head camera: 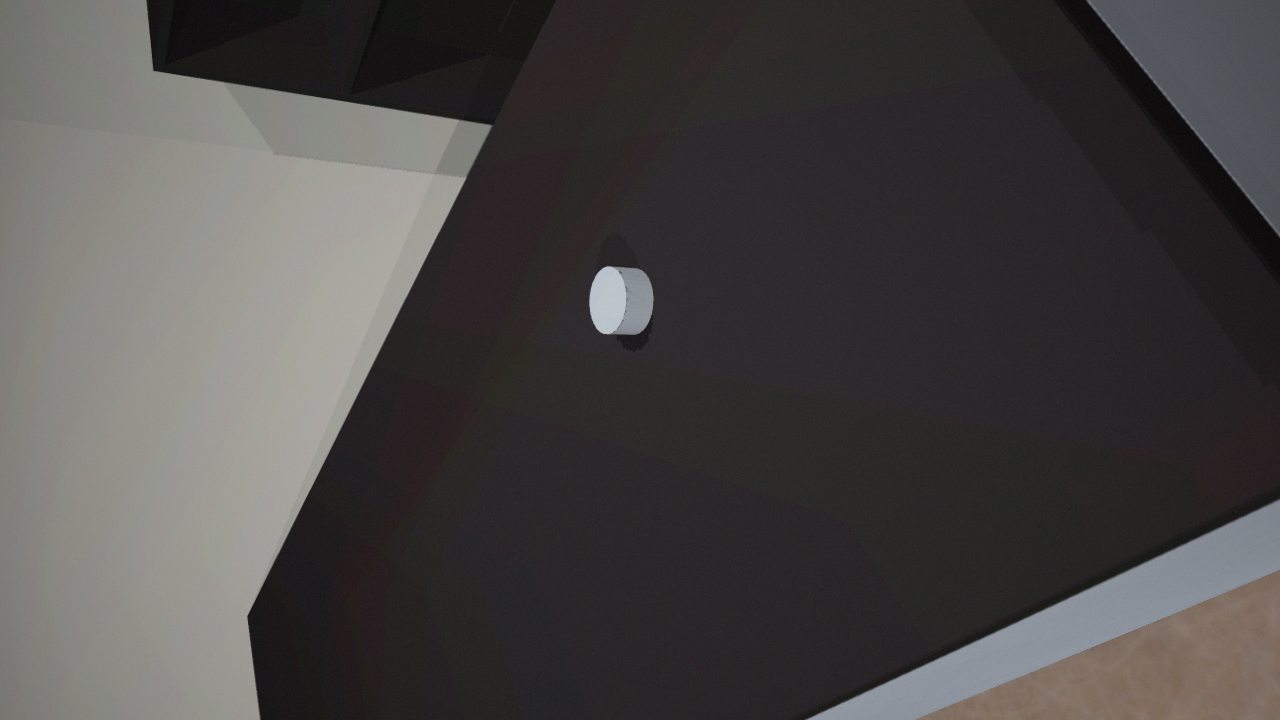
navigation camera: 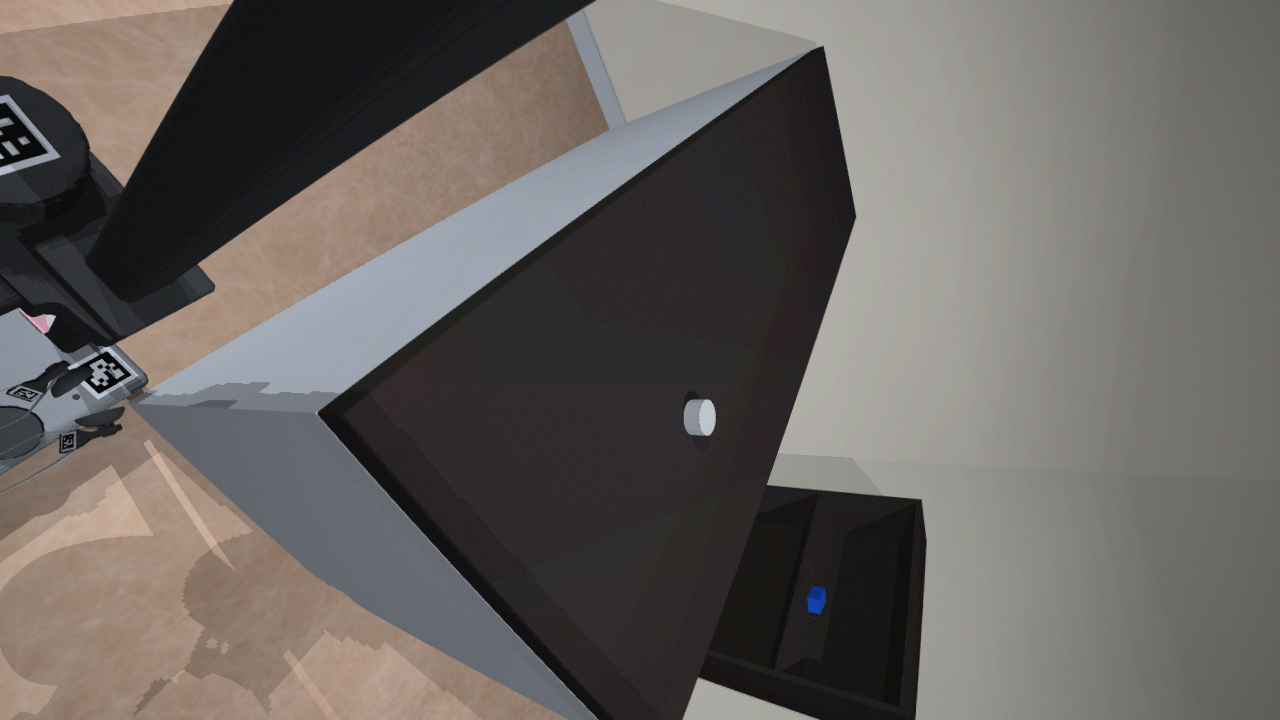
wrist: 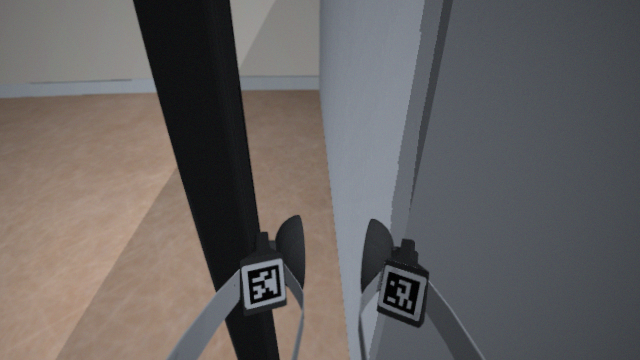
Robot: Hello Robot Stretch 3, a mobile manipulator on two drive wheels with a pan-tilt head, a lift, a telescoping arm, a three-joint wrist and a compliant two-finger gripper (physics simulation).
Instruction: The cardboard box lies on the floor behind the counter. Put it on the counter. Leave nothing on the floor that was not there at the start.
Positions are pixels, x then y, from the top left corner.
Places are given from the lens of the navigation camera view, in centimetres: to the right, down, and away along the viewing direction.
my gripper (navigation camera: 106, 389): -57, 3, 48
small white cylinder (navigation camera: 699, 414): 8, 7, 65
